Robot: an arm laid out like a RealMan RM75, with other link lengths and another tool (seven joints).
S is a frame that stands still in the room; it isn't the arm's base.
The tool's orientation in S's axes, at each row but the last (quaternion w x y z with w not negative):
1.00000, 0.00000, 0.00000, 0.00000
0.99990, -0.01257, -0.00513, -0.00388
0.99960, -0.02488, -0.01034, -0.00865
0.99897, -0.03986, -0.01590, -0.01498
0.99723, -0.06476, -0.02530, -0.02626
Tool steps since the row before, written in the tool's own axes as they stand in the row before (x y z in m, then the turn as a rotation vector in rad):
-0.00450, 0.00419, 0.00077, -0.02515, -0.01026, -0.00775
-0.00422, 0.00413, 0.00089, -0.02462, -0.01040, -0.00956
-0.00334, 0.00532, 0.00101, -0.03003, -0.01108, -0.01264
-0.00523, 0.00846, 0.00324, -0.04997, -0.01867, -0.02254
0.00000, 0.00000, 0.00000, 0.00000, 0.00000, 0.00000
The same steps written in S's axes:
-0.00450, 0.00419, 0.00077, -0.02515, -0.01026, -0.00775
-0.00420, 0.00418, 0.00074, -0.02460, -0.01045, -0.00955
-0.00326, 0.00542, 0.00067, -0.02996, -0.01119, -0.01271
-0.00506, 0.00884, 0.00239, -0.04982, -0.01898, -0.02263
0.00000, 0.00000, 0.00000, 0.00000, 0.00000, 0.00000

